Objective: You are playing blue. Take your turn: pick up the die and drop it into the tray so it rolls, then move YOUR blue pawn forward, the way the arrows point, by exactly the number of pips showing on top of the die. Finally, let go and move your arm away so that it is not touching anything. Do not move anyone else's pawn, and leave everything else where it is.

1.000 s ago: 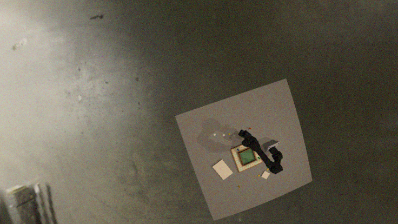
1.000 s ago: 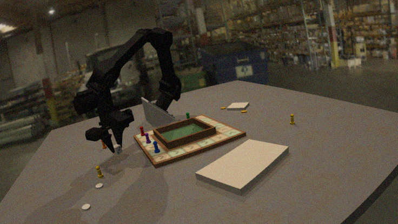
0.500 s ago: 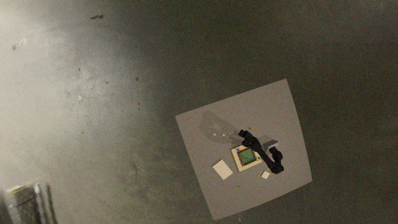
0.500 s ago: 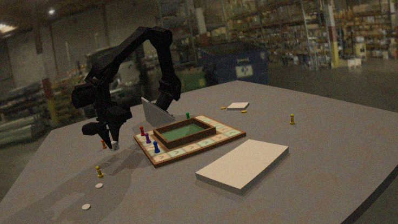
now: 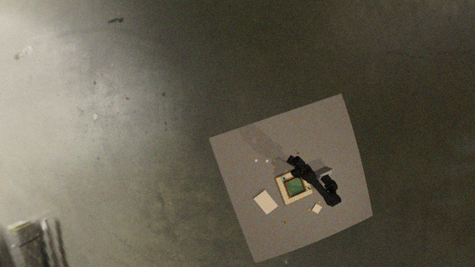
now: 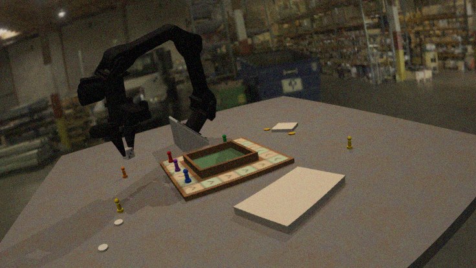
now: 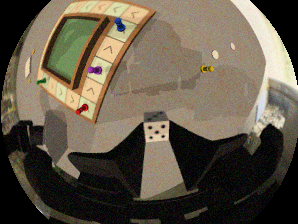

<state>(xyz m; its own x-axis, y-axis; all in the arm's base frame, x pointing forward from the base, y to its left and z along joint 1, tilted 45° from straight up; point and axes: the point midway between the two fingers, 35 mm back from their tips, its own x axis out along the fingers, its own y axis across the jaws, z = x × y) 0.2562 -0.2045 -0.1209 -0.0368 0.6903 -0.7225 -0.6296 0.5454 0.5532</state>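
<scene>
Right now the blue pawn is 130 mm to the left of my gripper tip, 100 mm ahead of it and 60 mm below it. From my gripper tip the other things lie so: purple pawn (120 mm to the left, 60 mm below); orange pawn (90 mm behind, 80 mm below, 40 mm to the right); white die (right at my gripper tip).
</scene>
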